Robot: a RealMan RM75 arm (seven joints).
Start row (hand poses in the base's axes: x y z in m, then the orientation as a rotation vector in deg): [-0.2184 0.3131 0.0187 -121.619 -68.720 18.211]
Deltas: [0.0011 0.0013 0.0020 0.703 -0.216 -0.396]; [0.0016 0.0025 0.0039 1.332 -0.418 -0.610]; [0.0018 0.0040 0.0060 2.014 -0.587 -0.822]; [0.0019 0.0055 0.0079 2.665 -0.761 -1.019]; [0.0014 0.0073 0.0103 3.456 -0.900 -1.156]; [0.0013 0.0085 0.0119 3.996 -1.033 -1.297]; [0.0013 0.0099 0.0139 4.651 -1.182 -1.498]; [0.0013 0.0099 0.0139 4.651 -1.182 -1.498]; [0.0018 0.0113 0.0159 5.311 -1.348 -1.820]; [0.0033 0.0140 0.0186 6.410 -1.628 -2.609]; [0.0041 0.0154 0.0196 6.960 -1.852 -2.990]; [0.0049 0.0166 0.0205 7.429 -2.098 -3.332]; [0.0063 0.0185 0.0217 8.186 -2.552 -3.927]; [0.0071 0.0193 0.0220 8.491 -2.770 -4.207]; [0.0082 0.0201 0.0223 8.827 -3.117 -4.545]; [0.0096 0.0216 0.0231 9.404 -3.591 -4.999]
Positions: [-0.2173 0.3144 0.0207 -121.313 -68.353 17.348]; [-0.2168 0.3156 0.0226 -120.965 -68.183 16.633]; [-0.2166 0.3171 0.0247 -120.556 -67.990 15.919]; [-0.2165 0.3186 0.0266 -120.165 -67.818 15.230]; [-0.2170 0.3204 0.0290 -119.606 -67.678 14.514]; [-0.2171 0.3216 0.0306 -119.263 -67.550 13.968]; [-0.2171 0.3230 0.0326 -118.855 -67.356 13.306]; [-0.2171 0.3230 0.0326 -118.855 -67.356 13.306]; [-0.2166 0.3244 0.0346 -118.511 -67.037 12.574]; [-0.2151 0.3271 0.0373 -118.061 -66.232 11.245]; [-0.2143 0.3285 0.0383 -117.856 -65.890 10.504]; [-0.2135 0.3297 0.0392 -117.707 -65.608 9.809]; [-0.2121 0.3316 0.0404 -117.503 -65.136 8.615]; [-0.2113 0.3324 0.0407 -117.451 -64.920 8.081]; [-0.2102 0.3332 0.0410 -117.444 -64.706 7.372]; [-0.2088 0.3347 0.0418 -117.322 -64.409 6.336]
